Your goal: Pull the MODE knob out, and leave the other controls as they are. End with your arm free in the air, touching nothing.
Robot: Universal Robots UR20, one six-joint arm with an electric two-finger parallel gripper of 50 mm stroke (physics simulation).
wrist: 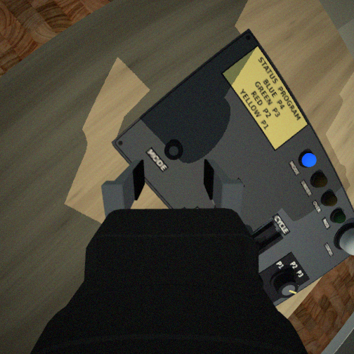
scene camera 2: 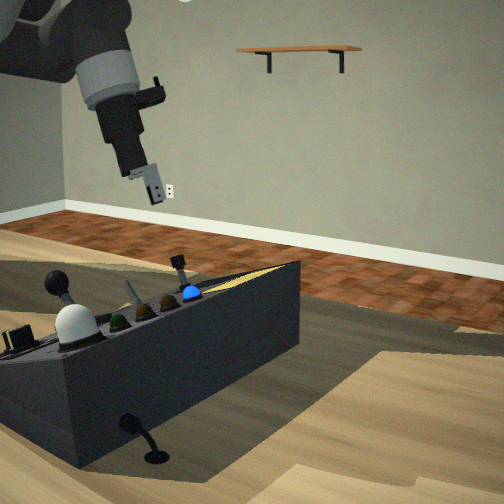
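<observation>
Dark control console (scene camera 2: pixel 99 382), also (wrist: pixel 236 108). My gripper (scene camera 2: pixel 158 202), also (wrist: pixel 173 171).
</observation>
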